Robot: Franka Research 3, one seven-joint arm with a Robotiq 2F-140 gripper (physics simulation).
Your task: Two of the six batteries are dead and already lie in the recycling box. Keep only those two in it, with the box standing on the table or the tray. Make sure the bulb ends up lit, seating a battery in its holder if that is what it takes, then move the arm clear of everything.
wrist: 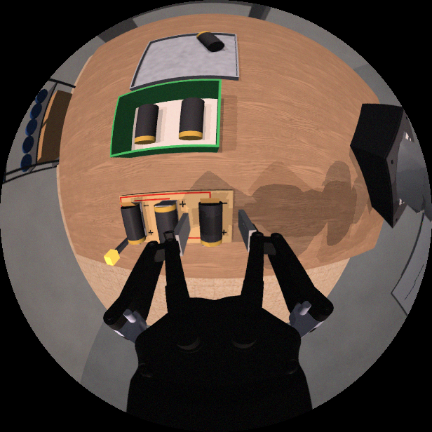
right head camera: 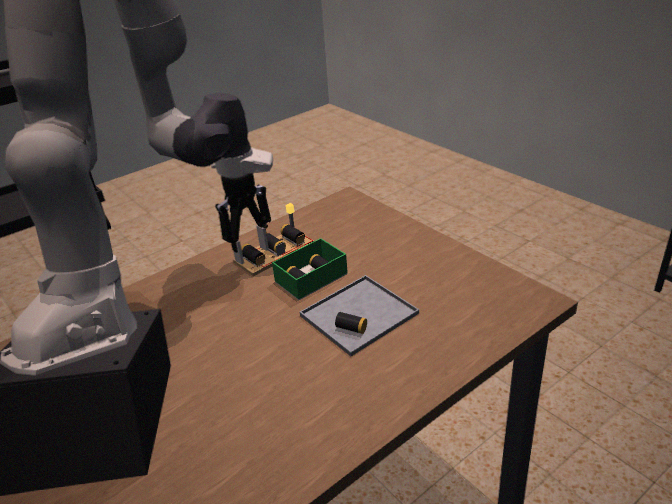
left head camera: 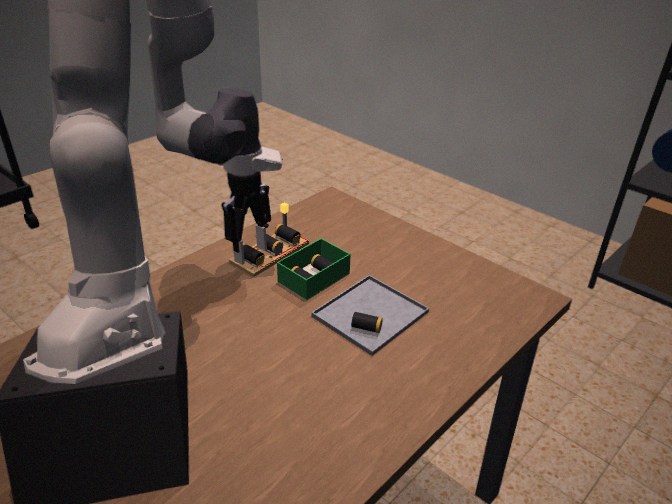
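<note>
My gripper (left head camera: 250,246) (right head camera: 250,246) (wrist: 213,219) is open, its fingertips on either side of and apart from one battery (left head camera: 253,254) (right head camera: 253,254) (wrist: 210,222) in the holder board (left head camera: 255,270) (wrist: 228,217). A middle battery (wrist: 166,217) and a far battery (left head camera: 287,234) (right head camera: 293,234) (wrist: 132,225) also lie in the board. The bulb (left head camera: 284,207) (right head camera: 289,208) (wrist: 111,257) glows yellow. The green box (left head camera: 293,279) (right head camera: 290,282) (wrist: 219,115) stands on the table and holds two batteries, one left (wrist: 146,122) and one right (wrist: 191,117) in the wrist view.
The grey tray (left head camera: 347,301) (right head camera: 336,303) (wrist: 170,60) lies beyond the box from the board and bears one battery (left head camera: 366,321) (right head camera: 350,322) (wrist: 210,41) on its side. The middle battery lies close beside one finger. The bulb post rises at the board's far end.
</note>
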